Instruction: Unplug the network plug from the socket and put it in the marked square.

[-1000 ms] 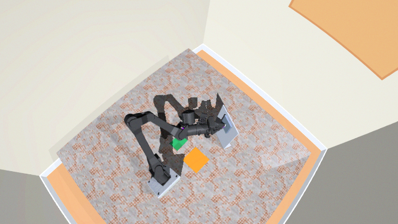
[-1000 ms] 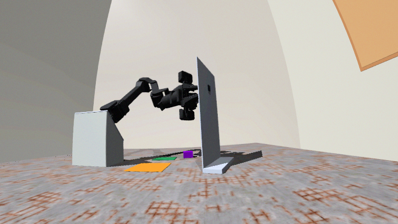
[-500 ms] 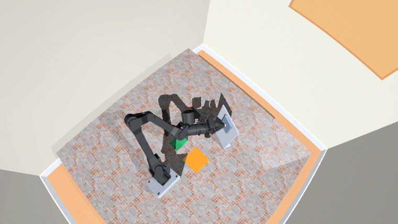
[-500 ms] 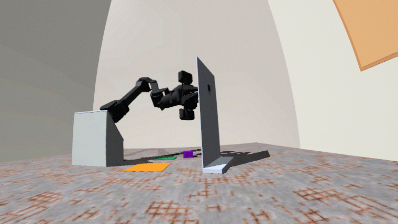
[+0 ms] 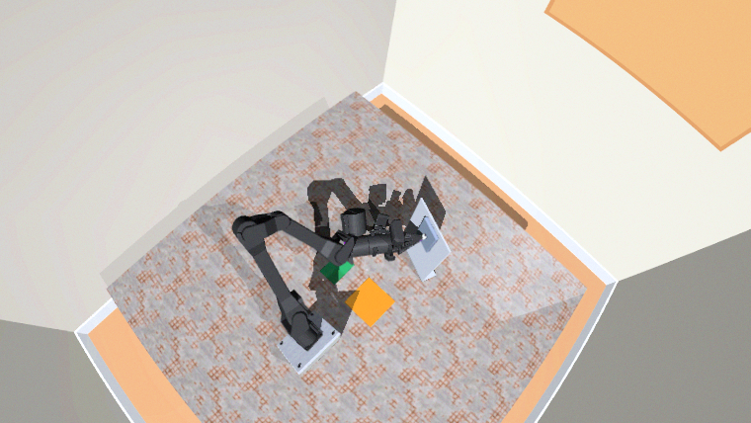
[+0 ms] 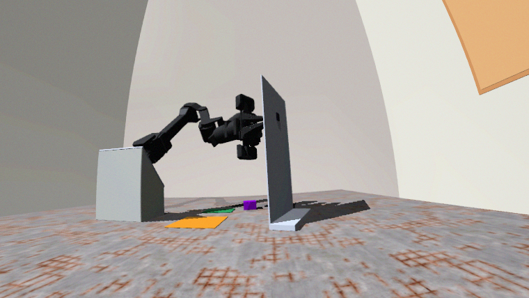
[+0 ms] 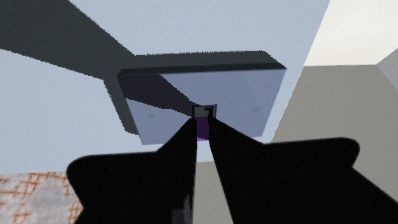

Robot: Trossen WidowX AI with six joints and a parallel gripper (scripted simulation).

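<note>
Now: the orange square 19 cm behind my gripper tip, 1 cm to the left of it and 25 cm below it. Round my gripper tip: green square (17 cm behind, 17 cm to the left, 25 cm below); upright panel (3 cm ahead, 1 cm to the right, 10 cm below); network plug (right at my gripper tip).
</note>
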